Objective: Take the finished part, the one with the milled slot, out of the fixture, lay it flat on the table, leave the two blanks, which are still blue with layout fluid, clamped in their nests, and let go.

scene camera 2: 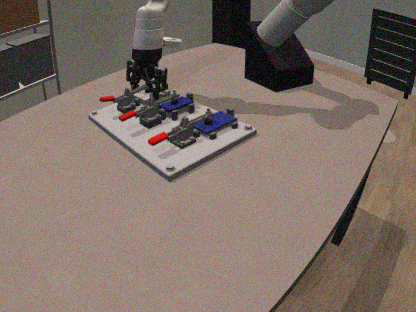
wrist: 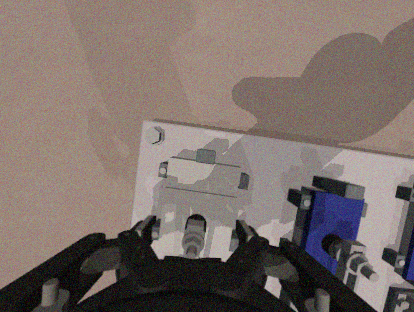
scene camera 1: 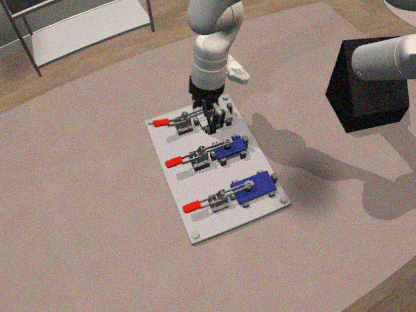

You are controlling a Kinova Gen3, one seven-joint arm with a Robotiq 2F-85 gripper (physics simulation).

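Frame: origin at the arm's base, x ahead, y left, z up, level; metres.
Where they show: gripper, fingertip midpoint: [scene camera 2: 143, 102] [wrist: 195, 227] [scene camera 1: 203, 120]; arm's base, origin of the base link: [scene camera 2: 269, 35] [scene camera 1: 366, 63].
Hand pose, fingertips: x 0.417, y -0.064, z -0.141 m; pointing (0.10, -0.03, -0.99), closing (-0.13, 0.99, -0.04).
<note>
Things, the pixels of their top centre, and the offset from my fingertips. "spot": a spot on its surface instead. Level surfaces: height alone.
- finished part, middle of its top: [wrist: 198, 210] [scene camera 1: 212, 113] [scene camera 2: 151, 92] dx -0.025, dy -0.001, dz +0.019 m
- far clamp's tip, surface spot: [wrist: 194, 236] spot: dx -0.020, dy +0.000, dz +0.048 m
- pale fixture plate, middle of its top: [wrist: 303, 263] [scene camera 2: 161, 119] [scene camera 1: 212, 158] dx +0.017, dy +0.111, dz -0.002 m
- table, its level: dz -0.017 m
The finished part [scene camera 1: 203, 123] [wrist: 215, 206] is pale grey metal and lies in the fixture's far nest; lines cross its top in the wrist view. The slot is hard to make out. My gripper [scene camera 1: 212, 123] [scene camera 2: 146, 91] [wrist: 195, 227] points down over this nest, its fingers wide apart, one beside each long side of the part, with narrow gaps. The far clamp's tip [wrist: 194, 236] shows between the fingers. Two blue blanks [scene camera 1: 231, 148] [scene camera 1: 254, 187] [scene camera 2: 177, 104] [scene camera 2: 215, 122] sit in the other nests under their clamp arms. The fingers partly hide the part in both scene views.
The pale fixture plate [scene camera 1: 178, 220] [scene camera 2: 150, 159] [wrist: 270, 150] lies on the table [scene camera 1: 90, 210] [scene camera 2: 125, 225]. Red clamp handles [scene camera 1: 161, 122] [scene camera 1: 174, 162] [scene camera 1: 192, 206] point away from the nests. A black pedestal [scene camera 1: 370, 110] [scene camera 2: 280, 70] carries the arm's base.
</note>
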